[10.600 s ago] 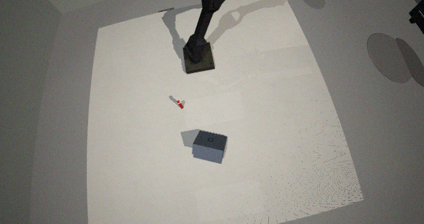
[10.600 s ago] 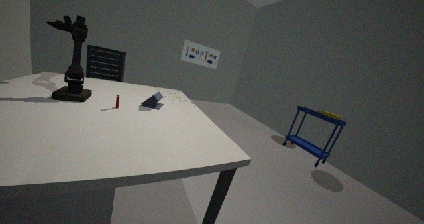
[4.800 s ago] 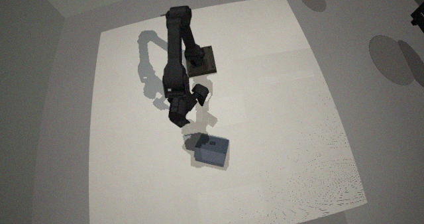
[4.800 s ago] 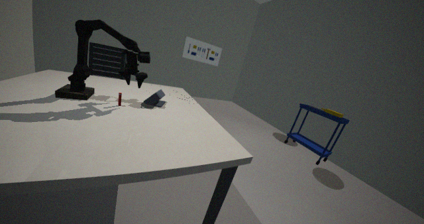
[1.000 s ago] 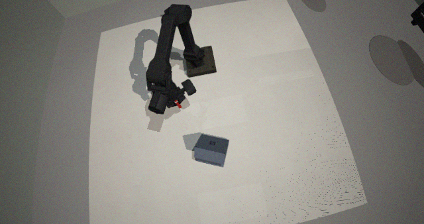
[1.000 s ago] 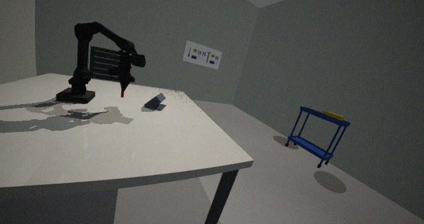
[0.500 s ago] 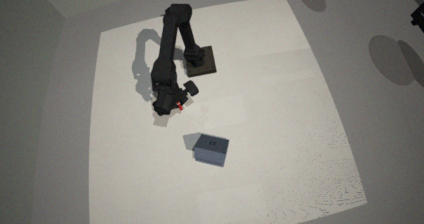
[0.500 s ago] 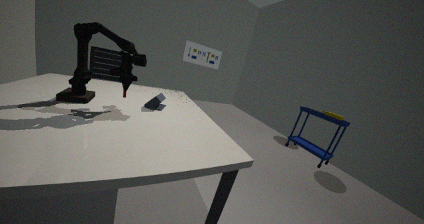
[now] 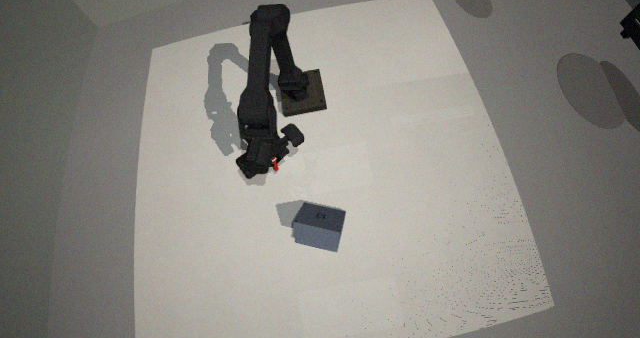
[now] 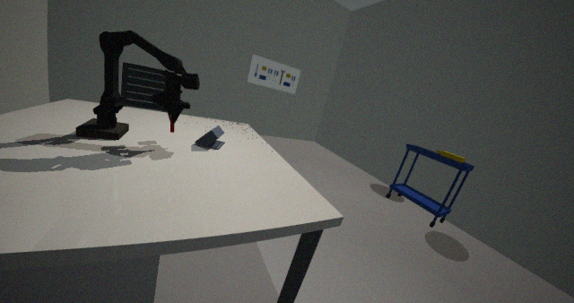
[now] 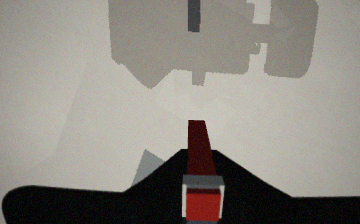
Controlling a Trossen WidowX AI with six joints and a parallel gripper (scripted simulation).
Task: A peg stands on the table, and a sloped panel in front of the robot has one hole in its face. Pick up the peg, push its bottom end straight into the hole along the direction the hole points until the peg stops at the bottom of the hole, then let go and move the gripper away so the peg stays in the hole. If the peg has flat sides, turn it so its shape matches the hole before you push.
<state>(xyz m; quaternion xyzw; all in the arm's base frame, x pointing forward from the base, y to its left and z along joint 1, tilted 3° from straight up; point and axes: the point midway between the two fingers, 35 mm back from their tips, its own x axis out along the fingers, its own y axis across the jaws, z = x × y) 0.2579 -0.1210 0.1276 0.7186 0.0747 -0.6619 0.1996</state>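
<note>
My gripper tip is now 190 mm short of the grey sloped panel block, 80 mm above it and 70 mm to the right of it. The rest, counted from my gripper tip: red square peg (20 mm above).
</note>
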